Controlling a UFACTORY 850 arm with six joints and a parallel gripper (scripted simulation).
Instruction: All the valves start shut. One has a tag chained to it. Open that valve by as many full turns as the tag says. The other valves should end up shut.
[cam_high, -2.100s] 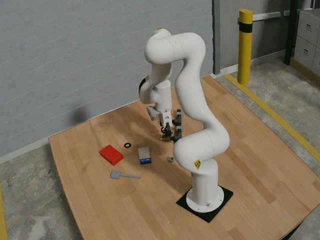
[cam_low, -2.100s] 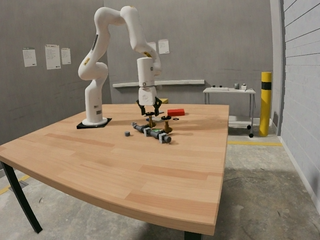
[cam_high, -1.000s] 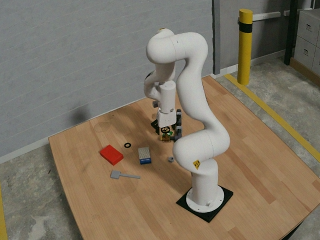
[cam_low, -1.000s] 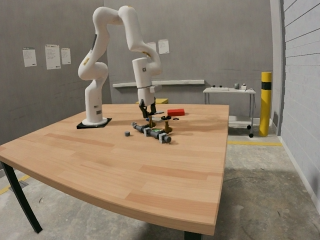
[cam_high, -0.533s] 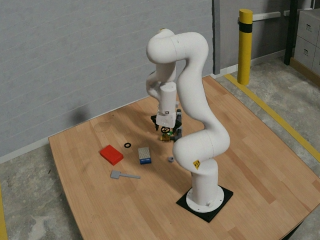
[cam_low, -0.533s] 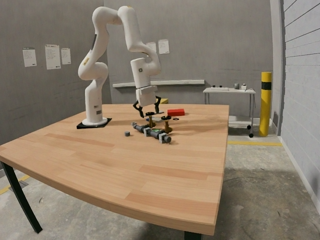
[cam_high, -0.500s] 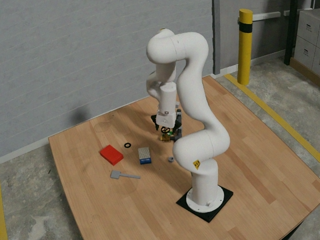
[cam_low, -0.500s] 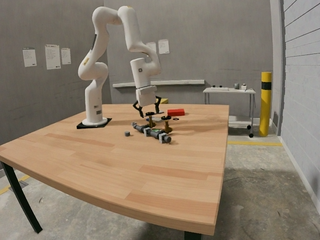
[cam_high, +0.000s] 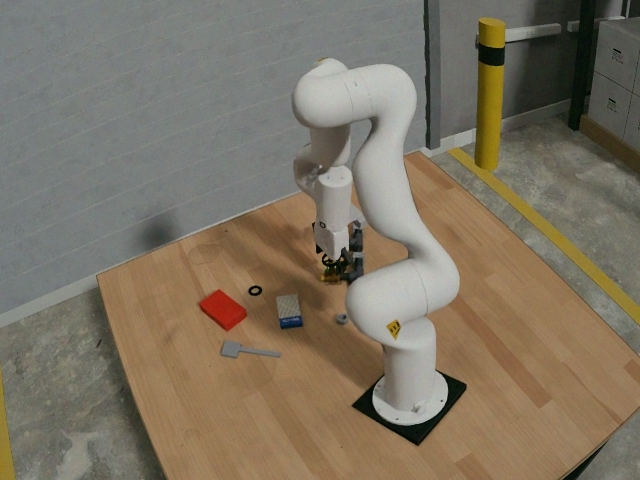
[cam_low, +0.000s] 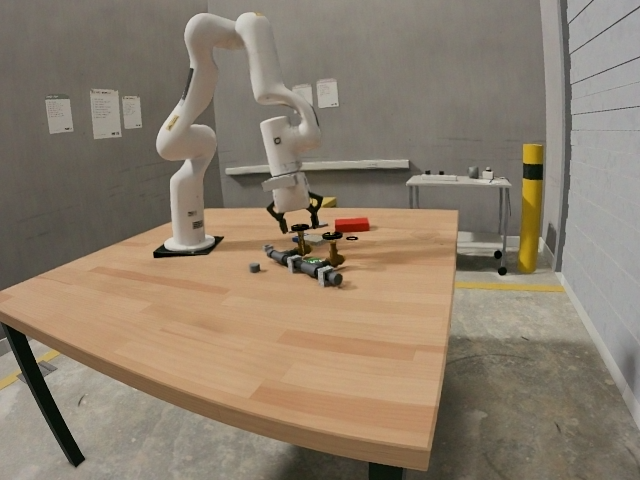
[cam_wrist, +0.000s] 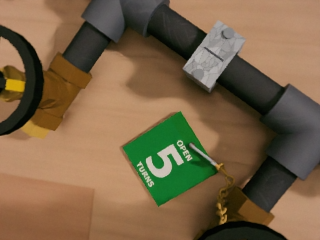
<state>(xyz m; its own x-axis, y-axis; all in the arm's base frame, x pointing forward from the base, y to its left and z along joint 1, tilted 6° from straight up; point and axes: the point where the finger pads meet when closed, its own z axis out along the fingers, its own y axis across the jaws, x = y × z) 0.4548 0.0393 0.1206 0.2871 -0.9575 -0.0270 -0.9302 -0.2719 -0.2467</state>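
My hand is 9 cm above the green tag, 5 cm short of it and 3 cm to the left of it. Round my hand: red block: 33 cm to the left, 8 cm below; grey paddle-shaped tool: 30 cm to the left, 16 cm behind, 9 cm below; blue-and-grey box: 15 cm to the left, 8 cm below, 7 cm behind.
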